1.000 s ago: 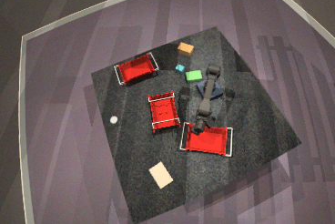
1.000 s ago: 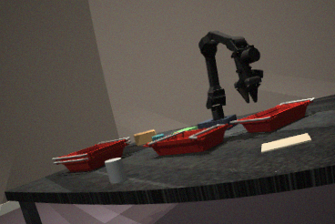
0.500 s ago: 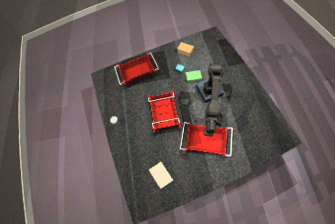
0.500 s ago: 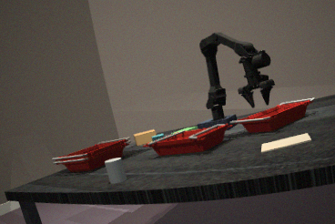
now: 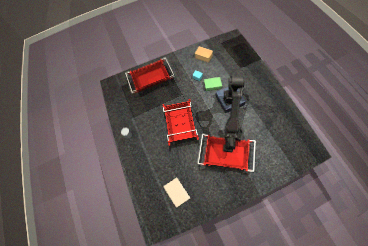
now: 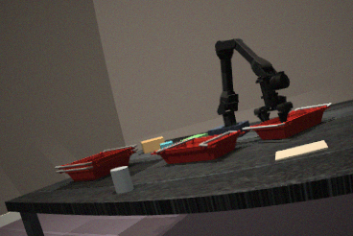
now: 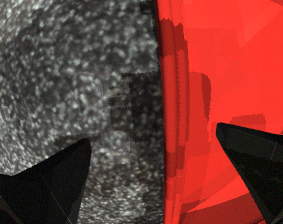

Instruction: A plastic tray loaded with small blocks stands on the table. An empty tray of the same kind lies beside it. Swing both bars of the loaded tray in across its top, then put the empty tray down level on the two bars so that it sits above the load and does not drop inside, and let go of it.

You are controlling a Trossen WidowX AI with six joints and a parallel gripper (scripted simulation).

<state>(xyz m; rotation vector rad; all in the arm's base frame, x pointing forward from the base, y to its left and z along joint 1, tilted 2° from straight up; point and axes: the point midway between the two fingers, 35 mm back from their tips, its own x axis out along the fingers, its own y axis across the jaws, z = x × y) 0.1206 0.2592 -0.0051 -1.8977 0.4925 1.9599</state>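
The red tray lies 40 mm ahead of my gripper tip, 80 mm to the left of it and 30 mm above it. Round my gripper tip: green block: 80 mm behind, 450 mm to the right, 10 mm above; then cyan block: 560 mm to the right, 10 mm above; then flat beige plate: 420 mm ahead, 190 mm to the left, 10 mm below.
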